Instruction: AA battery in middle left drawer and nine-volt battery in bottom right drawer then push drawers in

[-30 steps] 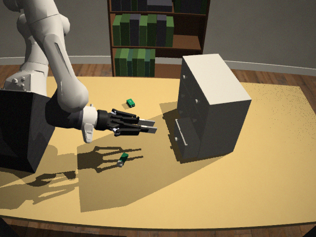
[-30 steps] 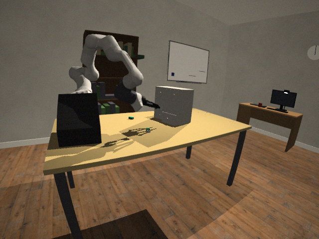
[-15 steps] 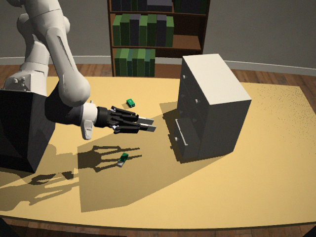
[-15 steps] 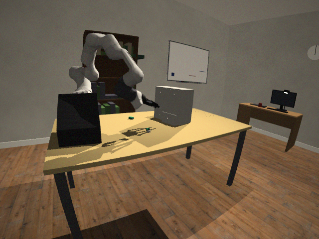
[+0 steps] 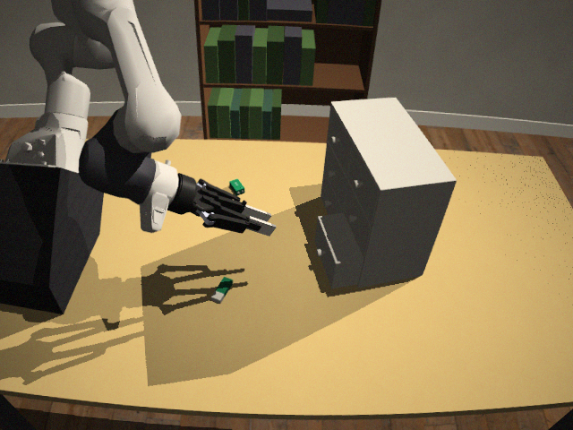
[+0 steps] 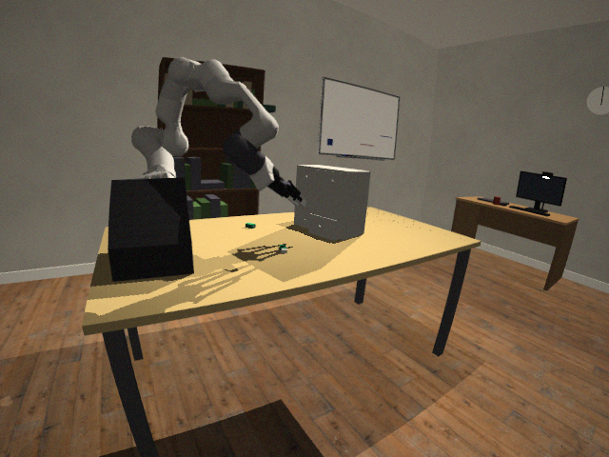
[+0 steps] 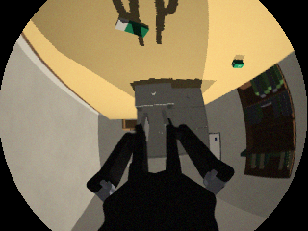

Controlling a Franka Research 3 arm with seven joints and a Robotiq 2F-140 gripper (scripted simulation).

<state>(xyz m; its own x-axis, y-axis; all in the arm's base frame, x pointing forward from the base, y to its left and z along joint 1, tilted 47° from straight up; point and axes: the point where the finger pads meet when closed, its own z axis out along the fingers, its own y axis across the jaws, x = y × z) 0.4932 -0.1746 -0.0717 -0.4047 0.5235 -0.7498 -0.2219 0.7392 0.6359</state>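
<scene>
The nine-volt battery lies 300 mm to the left of my hand, 180 mm below it and 50 mm behind it. The rest, counted from my hand: blue AA battery (260 mm ahead, 190 mm to the left, 70 mm below).
</scene>
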